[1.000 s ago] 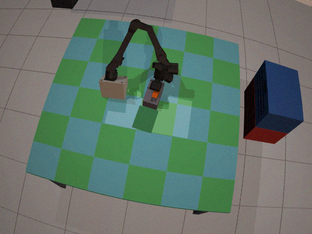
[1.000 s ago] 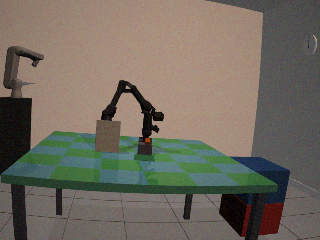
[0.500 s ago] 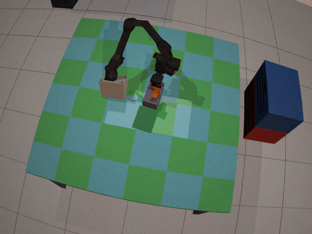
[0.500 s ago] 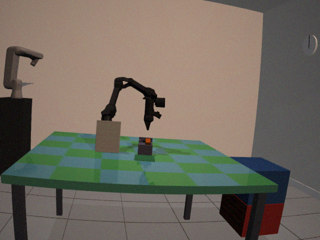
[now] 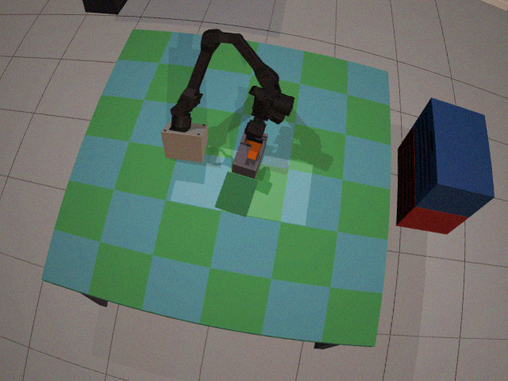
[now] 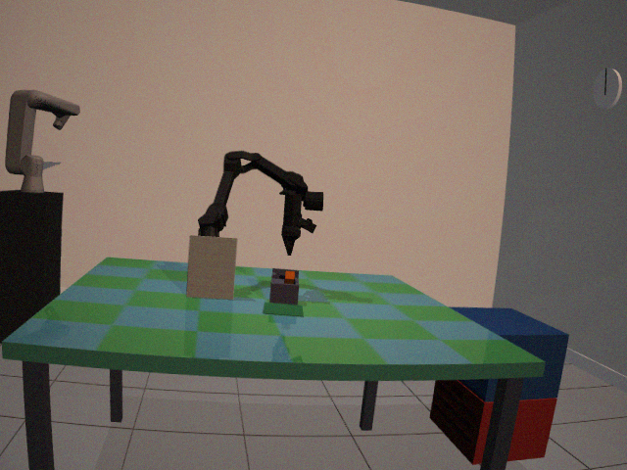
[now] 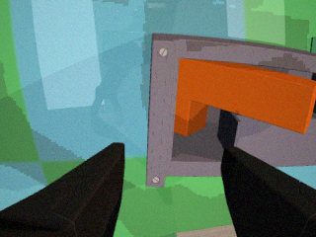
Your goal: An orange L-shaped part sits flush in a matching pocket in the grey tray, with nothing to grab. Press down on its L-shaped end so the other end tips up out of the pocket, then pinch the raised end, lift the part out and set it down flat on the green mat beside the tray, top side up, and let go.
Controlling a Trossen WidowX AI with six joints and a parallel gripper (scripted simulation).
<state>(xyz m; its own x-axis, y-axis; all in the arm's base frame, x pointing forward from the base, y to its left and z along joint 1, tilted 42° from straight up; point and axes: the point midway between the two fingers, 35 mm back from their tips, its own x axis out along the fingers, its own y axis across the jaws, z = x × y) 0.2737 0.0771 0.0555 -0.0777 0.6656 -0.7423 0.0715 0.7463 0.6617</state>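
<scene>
Now: gripper tip 10 cm above the orange L-shaped part, 4 cm to the left of it and 1 cm past it. From my gripper tip the other things lie so: dark green mat 22 cm to the right, 16 cm below, 2 cm behind.
</scene>
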